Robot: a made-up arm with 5 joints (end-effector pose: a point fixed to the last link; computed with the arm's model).
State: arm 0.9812 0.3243 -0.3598 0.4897 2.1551
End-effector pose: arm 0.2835 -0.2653 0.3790 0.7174 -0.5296 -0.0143 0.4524
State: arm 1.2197 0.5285 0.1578 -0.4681 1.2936
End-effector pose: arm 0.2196 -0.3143 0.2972 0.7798 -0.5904 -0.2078 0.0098
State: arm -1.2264 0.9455 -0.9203 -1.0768 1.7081
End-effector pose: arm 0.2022 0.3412 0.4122 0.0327 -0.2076 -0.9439 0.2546
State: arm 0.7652 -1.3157 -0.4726 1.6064 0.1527
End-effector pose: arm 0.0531 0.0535 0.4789 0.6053 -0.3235 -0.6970 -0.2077
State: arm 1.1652 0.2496 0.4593 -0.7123 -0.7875
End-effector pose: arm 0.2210 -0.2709 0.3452 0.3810 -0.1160 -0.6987 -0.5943
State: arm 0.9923 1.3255 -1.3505 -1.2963 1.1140
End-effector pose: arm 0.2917 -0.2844 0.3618 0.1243 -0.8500 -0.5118 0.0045
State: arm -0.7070 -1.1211 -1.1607 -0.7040 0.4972
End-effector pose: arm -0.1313 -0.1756 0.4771 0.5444 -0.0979 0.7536 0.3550
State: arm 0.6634 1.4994 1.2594 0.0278 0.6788
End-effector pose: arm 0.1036 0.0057 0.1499 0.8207 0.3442 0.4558 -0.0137
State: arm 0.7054 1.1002 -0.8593 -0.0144 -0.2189
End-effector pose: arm 0.4115 -0.2568 0.2568 0.6917 -0.1352 -0.6078 -0.3658
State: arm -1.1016 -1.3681 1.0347 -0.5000 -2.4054
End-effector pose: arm 0.1005 0.0423 0.4521 0.2811 0.9129 0.1918 -0.2256
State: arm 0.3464 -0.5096 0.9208 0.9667 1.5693
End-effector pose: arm 0.1991 -0.0263 0.2971 0.8287 -0.0774 -0.0573 0.5514
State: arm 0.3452 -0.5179 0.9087 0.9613 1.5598
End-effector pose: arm 0.2008 -0.0268 0.2995 0.8299 -0.0874 -0.0654 0.5472
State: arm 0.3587 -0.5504 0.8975 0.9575 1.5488
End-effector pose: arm 0.2009 -0.0284 0.3038 0.8341 -0.1063 -0.0794 0.5355
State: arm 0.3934 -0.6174 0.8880 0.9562 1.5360
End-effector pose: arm 0.1983 -0.0315 0.3108 0.8415 -0.1383 -0.1009 0.5124
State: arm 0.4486 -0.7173 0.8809 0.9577 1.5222
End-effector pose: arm 0.1921 -0.0353 0.3198 0.8496 -0.1827 -0.1276 0.4780
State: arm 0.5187 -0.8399 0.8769 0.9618 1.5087
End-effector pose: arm 0.1827 -0.0384 0.3294 0.8551 -0.2358 -0.1549 0.4351
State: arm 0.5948 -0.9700 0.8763 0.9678 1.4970
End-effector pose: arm 0.1715 -0.0397 0.3377 0.8556 -0.2911 -0.1782 0.3891
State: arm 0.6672 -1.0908 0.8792 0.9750 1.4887
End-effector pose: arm 0.1604 -0.0391 0.3434 0.8518 -0.3414 -0.1942 0.3466
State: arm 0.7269 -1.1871 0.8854 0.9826 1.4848
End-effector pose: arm 0.1515 -0.0373 0.3461 0.8465 -0.3799 -0.2023 0.3134
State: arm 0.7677 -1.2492 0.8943 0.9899 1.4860
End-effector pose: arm 0.1458 -0.0357 0.3463 0.8430 -0.4025 -0.2036 0.2933
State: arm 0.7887 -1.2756 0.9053 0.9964 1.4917
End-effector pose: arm 0.1431 -0.0349 0.3447 0.8433 -0.4087 -0.1999 0.2862
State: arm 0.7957 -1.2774 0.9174 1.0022 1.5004
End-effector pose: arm 0.1425 -0.0348 0.3420 0.8465 -0.4038 -0.1936 0.2881
